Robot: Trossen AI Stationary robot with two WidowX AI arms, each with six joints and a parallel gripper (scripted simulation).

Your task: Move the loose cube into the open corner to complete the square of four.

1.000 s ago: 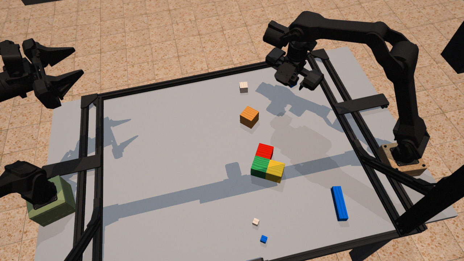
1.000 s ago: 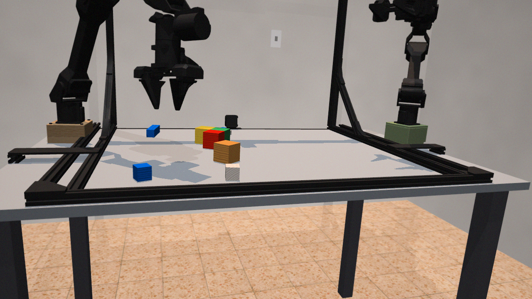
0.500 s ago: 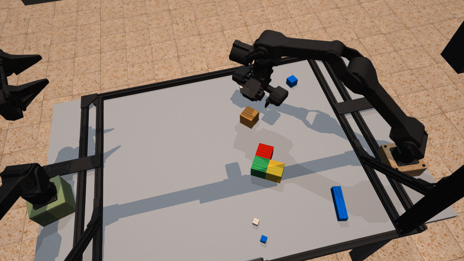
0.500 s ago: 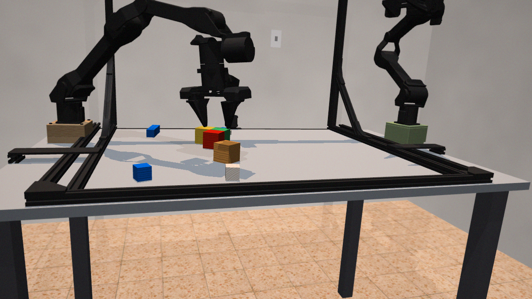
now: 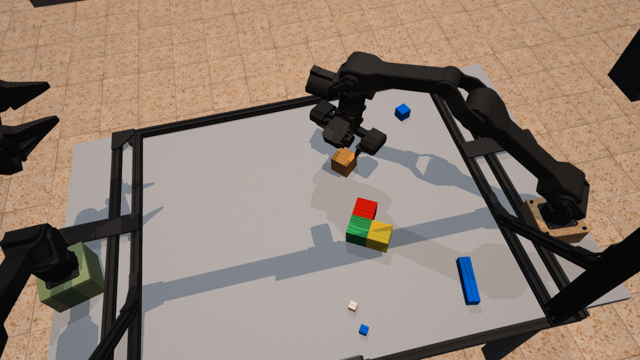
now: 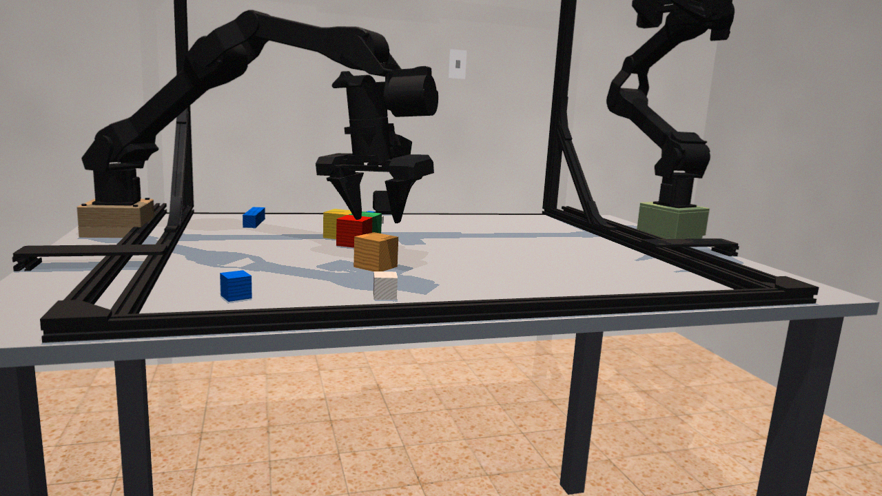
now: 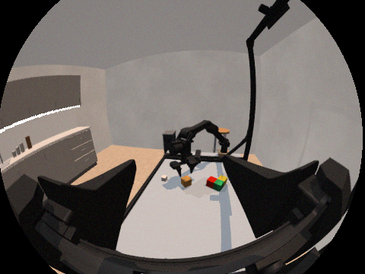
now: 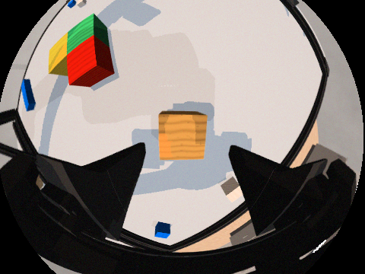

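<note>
The long blue block is 350 mm behind my right hand, 220 mm to the right of it and 100 mm below it.
</note>
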